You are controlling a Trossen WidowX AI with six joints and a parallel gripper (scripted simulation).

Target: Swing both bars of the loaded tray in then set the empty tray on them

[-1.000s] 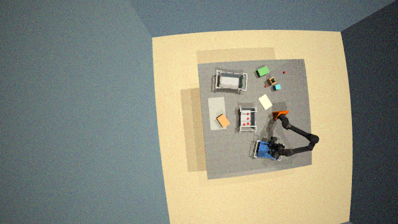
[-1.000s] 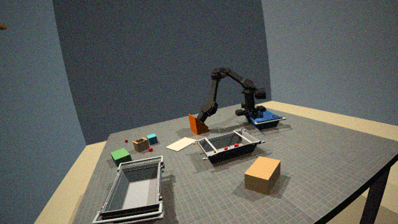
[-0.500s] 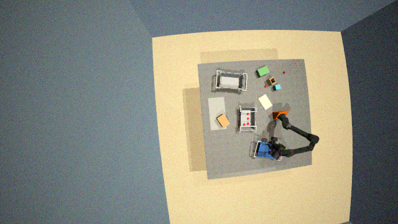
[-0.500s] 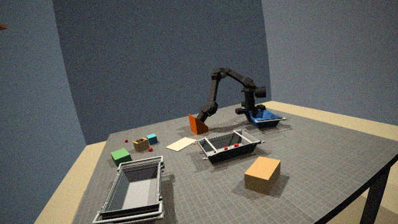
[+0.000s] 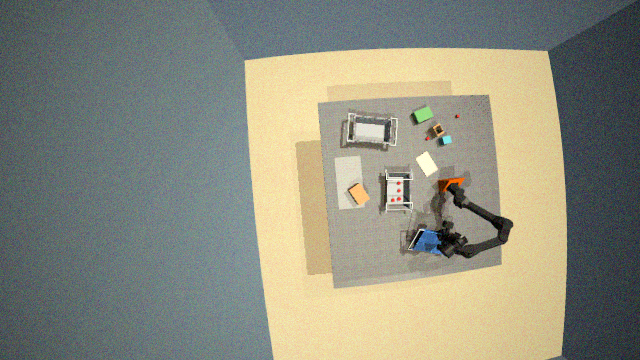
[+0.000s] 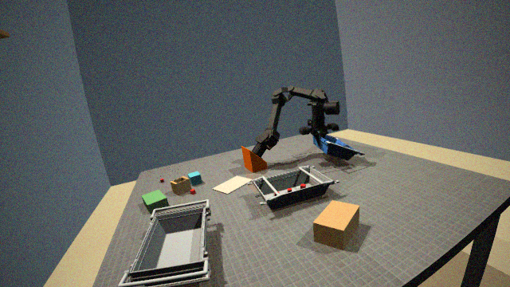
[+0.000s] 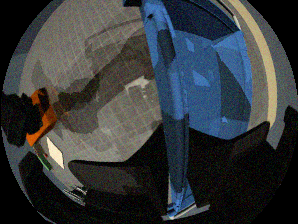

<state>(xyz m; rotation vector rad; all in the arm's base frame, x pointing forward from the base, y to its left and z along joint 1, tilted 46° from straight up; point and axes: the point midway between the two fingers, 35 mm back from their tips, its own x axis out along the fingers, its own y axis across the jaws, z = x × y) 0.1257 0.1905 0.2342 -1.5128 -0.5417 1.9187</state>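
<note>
My gripper tip is 20 mm short of the blue tray and 70 mm to the right of it. The rest, counted from my gripper tip: cream card 20 mm ahead, 460 mm to the right, 80 mm below; cyan cube 120 mm behind, 620 mm to the right, 60 mm below; small brown box 50 mm behind, 680 mm to the right, 60 mm below.
</note>
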